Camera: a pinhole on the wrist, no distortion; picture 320 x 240 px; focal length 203.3 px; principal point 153.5 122.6 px. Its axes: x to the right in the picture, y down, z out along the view. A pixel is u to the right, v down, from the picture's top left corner.
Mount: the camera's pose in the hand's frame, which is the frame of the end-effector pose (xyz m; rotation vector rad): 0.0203 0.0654 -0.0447 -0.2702 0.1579 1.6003
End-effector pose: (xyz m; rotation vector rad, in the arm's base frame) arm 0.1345 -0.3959 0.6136 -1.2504 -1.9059 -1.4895
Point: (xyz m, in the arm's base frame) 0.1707 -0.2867 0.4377
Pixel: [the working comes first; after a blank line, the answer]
In the camera's frame: -0.1768 0.1227 0.1796

outside the picture
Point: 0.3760 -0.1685 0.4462
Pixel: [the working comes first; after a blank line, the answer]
In the camera's frame: -0.0418 0.1560 0.3716

130.6 207.9
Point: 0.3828 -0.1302 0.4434
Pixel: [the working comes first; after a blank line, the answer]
In the camera's frame: -0.0473 0.1439 0.4082

129.9 194.3
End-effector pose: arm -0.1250 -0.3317 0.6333 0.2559 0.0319 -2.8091
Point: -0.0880 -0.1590 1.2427
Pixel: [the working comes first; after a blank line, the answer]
In the camera's frame: -0.3681 0.1874 0.5642

20.9 190.1
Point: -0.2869 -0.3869 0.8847
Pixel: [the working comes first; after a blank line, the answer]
In the camera's frame: -0.1501 -0.1202 0.2857

46.7 37.1
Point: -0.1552 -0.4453 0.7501
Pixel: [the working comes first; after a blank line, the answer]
In the camera's frame: -0.0142 -0.0350 0.1711

136.6 81.1
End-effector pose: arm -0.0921 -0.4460 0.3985 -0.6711 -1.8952 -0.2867
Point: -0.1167 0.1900 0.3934
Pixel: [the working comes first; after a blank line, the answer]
In the camera's frame: 0.3155 -0.2304 0.4631

292.0 21.5
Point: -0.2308 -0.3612 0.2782
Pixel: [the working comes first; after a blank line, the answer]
In the camera's frame: -0.1240 0.0495 0.2210

39.5 168.1
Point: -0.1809 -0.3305 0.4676
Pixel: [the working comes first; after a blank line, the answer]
In the camera's frame: -0.0694 -0.1116 0.1192

outside the picture
